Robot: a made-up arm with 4 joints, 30 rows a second.
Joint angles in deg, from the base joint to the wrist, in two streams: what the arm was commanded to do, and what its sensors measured. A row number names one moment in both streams.
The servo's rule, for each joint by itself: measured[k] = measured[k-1] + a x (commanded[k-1-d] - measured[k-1]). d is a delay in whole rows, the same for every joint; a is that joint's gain. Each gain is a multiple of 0.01, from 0.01 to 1. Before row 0 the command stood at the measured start. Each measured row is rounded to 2 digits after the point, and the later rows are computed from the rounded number. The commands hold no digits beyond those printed.
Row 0, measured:
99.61, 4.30, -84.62, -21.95
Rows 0 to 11, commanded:
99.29, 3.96, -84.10, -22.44
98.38, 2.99, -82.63, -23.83
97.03, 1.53, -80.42, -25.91
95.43, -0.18, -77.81, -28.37
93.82, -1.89, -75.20, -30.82
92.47, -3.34, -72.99, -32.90
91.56, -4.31, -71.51, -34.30
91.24, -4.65, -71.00, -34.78
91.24, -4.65, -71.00, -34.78
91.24, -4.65, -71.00, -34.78
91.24, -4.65, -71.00, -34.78
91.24, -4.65, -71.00, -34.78
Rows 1 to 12, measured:
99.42, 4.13, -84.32, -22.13
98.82, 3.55, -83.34, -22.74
97.78, 2.52, -81.65, -23.88
96.42, 1.14, -79.42, -25.50
94.91, -0.41, -76.97, -27.42
93.49, -1.90, -74.66, -29.39
92.37, -3.13, -72.83, -31.16
91.71, -3.91, -71.77, -32.46
91.44, -4.29, -71.32, -33.30
91.32, -4.47, -71.13, -33.83
91.27, -4.56, -71.05, -34.17
91.25, -4.61, -71.02, -34.39
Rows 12 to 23, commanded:
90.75, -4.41, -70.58, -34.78
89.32, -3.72, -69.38, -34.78
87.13, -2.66, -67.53, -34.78
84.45, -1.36, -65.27, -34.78
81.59, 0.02, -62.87, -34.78
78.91, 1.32, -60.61, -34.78
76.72, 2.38, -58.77, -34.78
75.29, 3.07, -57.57, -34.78
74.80, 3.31, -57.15, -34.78
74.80, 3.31, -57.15, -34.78
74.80, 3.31, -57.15, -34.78
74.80, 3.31, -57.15, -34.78
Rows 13 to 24, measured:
90.96, -4.51, -70.76, -34.53
90.01, -4.11, -69.96, -34.62
88.34, -3.37, -68.55, -34.68
86.08, -2.34, -66.65, -34.72
83.48, -1.14, -64.46, -34.74
80.83, 0.11, -62.23, -34.75
78.45, 1.27, -60.22, -34.76
76.62, 2.19, -58.68, -34.77
75.56, 2.76, -57.79, -34.77
75.12, 3.04, -57.42, -34.77
74.93, 3.18, -57.26, -34.77
74.85, 3.25, -57.20, -34.77

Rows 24 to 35, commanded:
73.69, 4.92, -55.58, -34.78
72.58, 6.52, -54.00, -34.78
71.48, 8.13, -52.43, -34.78
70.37, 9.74, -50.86, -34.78
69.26, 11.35, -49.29, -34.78
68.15, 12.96, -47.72, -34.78
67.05, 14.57, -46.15, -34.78
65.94, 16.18, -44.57, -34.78
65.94, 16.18, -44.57, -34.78
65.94, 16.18, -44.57, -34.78
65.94, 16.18, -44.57, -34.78
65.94, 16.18, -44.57, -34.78
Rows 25 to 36, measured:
74.18, 4.10, -56.26, -34.77
73.25, 5.33, -54.95, -34.77
72.22, 6.76, -53.49, -34.77
71.15, 8.28, -51.96, -34.77
70.05, 9.85, -50.41, -34.77
68.95, 11.44, -48.85, -34.77
67.85, 13.04, -47.28, -34.77
66.74, 14.64, -45.71, -34.77
66.28, 15.43, -45.05, -34.77
66.08, 15.81, -44.77, -34.77
66.00, 16.00, -44.65, -34.77
65.97, 16.09, -44.60, -34.77

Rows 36 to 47, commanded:
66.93, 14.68, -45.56, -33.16
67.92, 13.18, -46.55, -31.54
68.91, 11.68, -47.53, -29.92
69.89, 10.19, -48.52, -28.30
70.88, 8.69, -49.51, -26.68
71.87, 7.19, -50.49, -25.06
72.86, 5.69, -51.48, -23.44
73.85, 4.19, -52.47, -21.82
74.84, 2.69, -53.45, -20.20
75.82, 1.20, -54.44, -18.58
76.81, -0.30, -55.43, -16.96
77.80, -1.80, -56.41, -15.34
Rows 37 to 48, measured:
66.53, 15.37, -45.16, -34.19
67.34, 14.25, -45.97, -33.24
68.25, 12.94, -46.87, -32.04
69.20, 11.54, -47.83, -30.69
70.17, 10.09, -48.80, -29.25
71.16, 8.61, -49.78, -27.74
72.15, 7.12, -50.77, -26.19
73.14, 5.63, -51.76, -24.62
74.13, 4.13, -52.74, -23.03
75.11, 2.64, -53.73, -21.43
76.10, 1.14, -54.72, -19.82
77.09, -0.36, -55.70, -18.21

